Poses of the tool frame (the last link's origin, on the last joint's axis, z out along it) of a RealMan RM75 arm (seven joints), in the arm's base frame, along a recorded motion.
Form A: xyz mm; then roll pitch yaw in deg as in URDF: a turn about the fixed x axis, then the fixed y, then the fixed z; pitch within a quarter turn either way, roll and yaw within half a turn.
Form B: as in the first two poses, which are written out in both.
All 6 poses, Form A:
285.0 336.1 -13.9 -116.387 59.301 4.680
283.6 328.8 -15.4 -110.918 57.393 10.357
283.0 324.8 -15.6 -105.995 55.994 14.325
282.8 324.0 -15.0 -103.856 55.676 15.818
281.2 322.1 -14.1 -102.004 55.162 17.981
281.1 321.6 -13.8 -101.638 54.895 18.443
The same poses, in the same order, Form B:
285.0 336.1 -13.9 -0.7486 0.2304 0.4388 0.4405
283.6 328.8 -15.4 -0.7442 0.2059 0.4388 0.4596
283.0 324.8 -15.6 -0.7349 0.1924 0.4382 0.4805
282.8 324.0 -15.0 -0.7291 0.1894 0.4392 0.4895
281.2 322.1 -14.1 -0.7259 0.1801 0.4426 0.4947
281.1 321.6 -13.8 -0.7257 0.1772 0.4425 0.4962

